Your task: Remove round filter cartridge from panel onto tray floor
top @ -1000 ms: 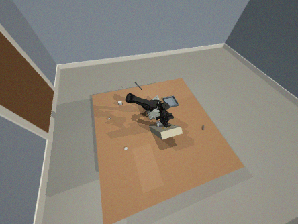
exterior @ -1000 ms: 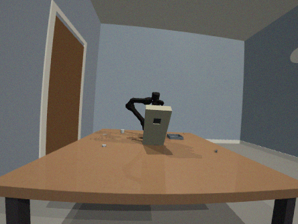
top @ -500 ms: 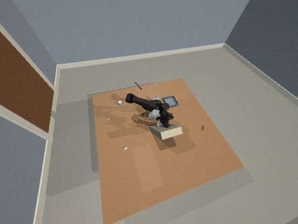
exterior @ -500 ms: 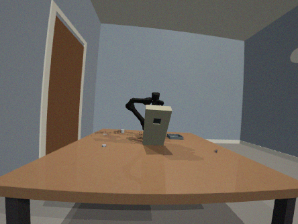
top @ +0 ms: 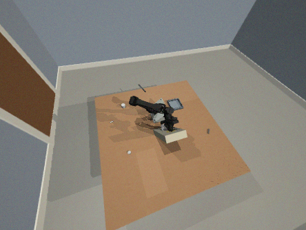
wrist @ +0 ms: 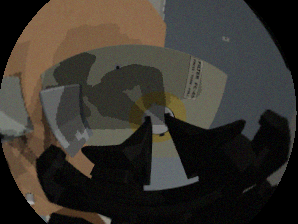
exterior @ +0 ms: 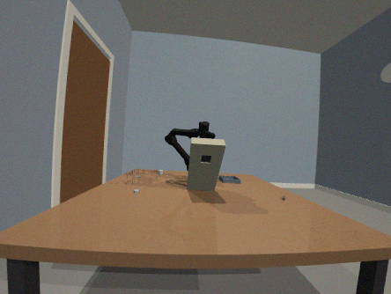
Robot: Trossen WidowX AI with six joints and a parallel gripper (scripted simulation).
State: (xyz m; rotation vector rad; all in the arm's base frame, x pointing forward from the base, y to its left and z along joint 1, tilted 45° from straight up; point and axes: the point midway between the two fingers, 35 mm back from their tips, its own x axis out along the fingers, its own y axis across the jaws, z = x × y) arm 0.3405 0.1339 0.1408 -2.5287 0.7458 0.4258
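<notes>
Right now my gripper tip is 1 cm short of the round filter cartridge and 1 cm above it. Round my gripper tip: tray: 42 cm behind, 29 cm to the left, 24 cm below; service panel: 8 cm below, 4 cm behind.
</notes>
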